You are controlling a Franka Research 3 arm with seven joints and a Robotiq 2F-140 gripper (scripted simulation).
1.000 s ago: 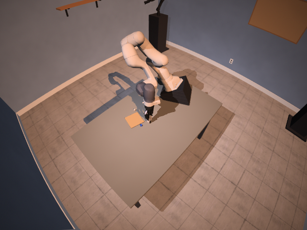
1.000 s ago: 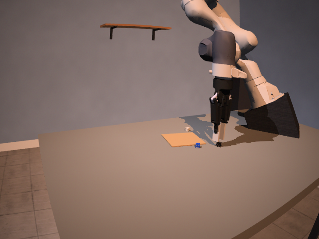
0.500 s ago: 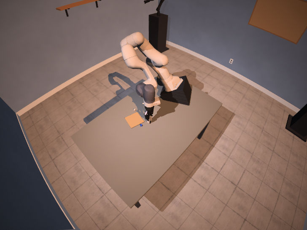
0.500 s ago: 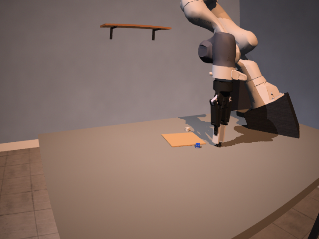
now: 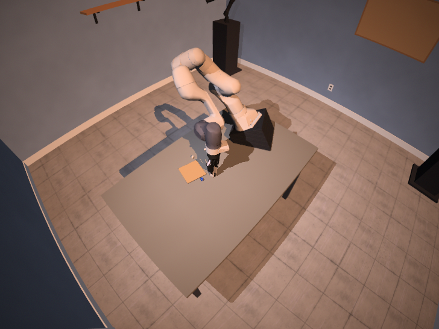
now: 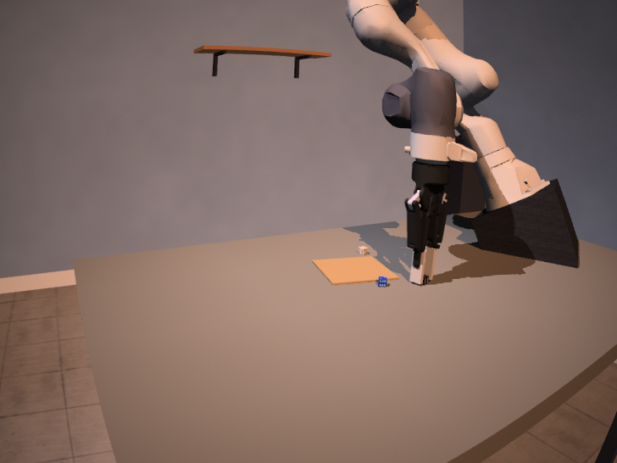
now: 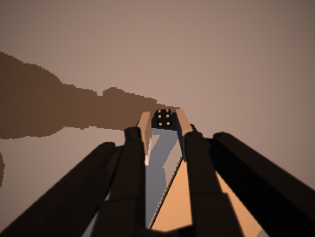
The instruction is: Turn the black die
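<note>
Now: hand 3 cm above the black die and 1 cm to the right of it. Round my hand: orange mat: 12 cm to the right, 8 cm ahead, 4 cm below; then blue die: 8 cm ahead, 3 cm below, 2 cm to the right; then white die: 21 cm to the right, 3 cm below.
</note>
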